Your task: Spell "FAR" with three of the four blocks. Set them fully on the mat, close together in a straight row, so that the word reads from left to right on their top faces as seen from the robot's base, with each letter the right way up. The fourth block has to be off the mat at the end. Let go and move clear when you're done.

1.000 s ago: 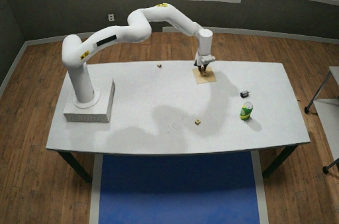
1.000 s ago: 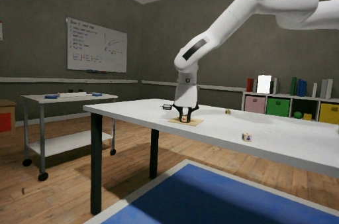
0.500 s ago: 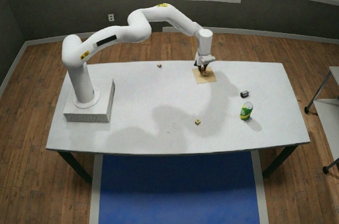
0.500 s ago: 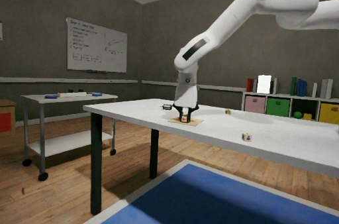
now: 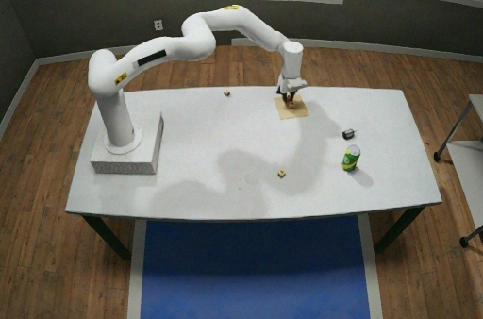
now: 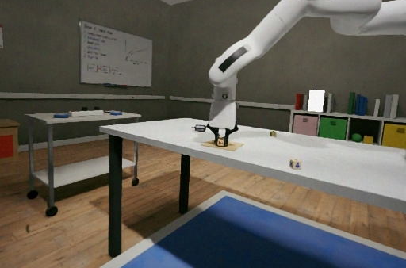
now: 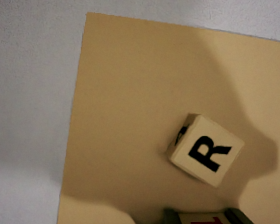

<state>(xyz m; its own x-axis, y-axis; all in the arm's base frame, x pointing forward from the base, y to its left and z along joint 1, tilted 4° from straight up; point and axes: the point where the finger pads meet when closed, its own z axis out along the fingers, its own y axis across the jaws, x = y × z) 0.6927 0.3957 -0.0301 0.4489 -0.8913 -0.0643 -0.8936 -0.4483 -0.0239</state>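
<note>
Right now my hand is 20 mm short of the tan mat, 30 mm to the left of it and 30 mm above it. The rest, counted from my hand: green soda can: 290 mm ahead, 340 mm to the right, 30 mm above; small black object: 310 mm ahead, 170 mm to the right, 10 mm below.
</note>
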